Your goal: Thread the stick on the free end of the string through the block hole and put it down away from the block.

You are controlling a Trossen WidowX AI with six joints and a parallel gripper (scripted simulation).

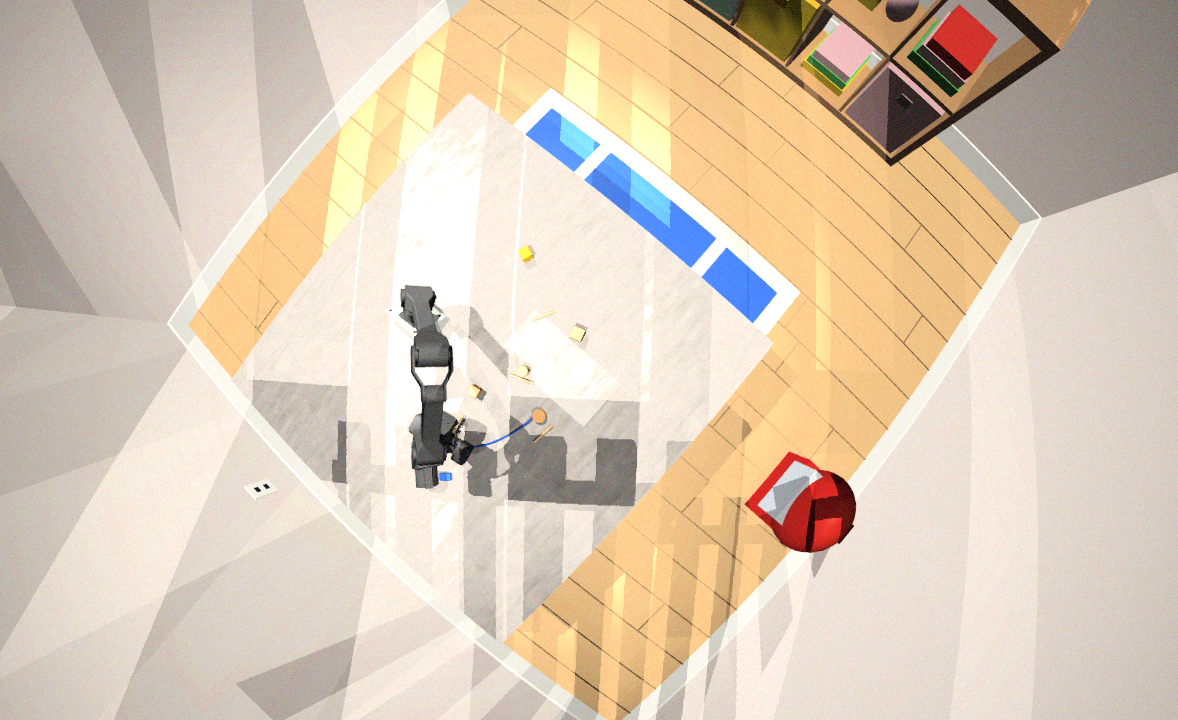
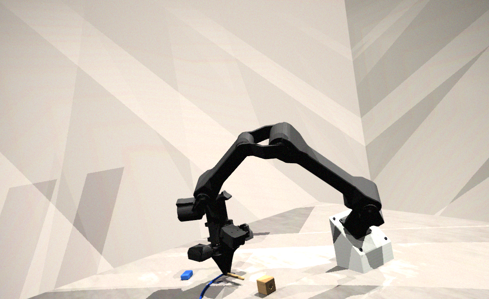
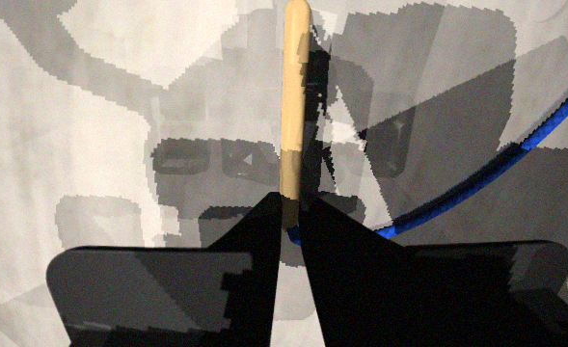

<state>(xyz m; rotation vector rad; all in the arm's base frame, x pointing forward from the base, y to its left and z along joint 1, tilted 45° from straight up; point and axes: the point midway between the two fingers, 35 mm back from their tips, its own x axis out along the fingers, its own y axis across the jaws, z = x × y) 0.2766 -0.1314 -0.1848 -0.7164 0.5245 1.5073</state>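
Right now the wooden cylinder is 290 mm to the left of my gripper tip, 60 mm ahead of it and 10 mm above it. Round my gripper tip: yellow cube 570 mm to the left, 150 mm behind; then round button 210 mm to the left, 180 mm ahead, 10 mm below; then blue piece 120 mm to the right, 60 mm ahead, 10 mm below.
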